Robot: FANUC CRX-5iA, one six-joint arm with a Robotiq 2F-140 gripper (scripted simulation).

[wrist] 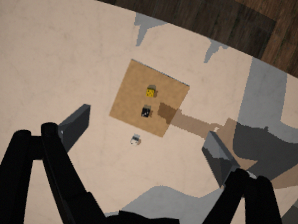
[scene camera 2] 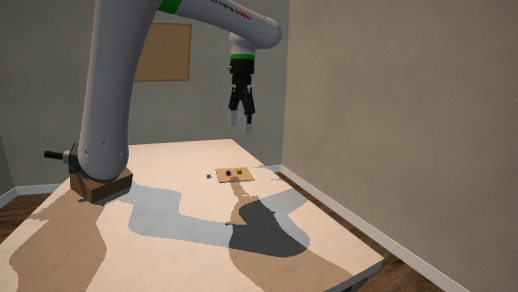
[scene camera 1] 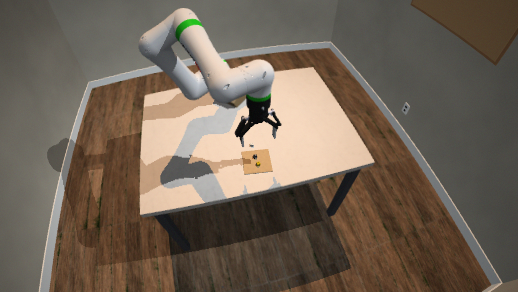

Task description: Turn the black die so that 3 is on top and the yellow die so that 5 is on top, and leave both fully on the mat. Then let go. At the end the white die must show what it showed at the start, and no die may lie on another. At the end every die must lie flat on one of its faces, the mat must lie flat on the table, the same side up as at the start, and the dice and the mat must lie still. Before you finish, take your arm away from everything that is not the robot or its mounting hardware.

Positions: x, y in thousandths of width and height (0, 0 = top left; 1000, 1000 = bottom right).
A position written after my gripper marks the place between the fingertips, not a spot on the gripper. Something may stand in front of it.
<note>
In view: my gripper (scene camera 2: 464, 440) and a brown mat (wrist: 569, 417).
My gripper is seen too in the wrist view (wrist: 498, 574).
</note>
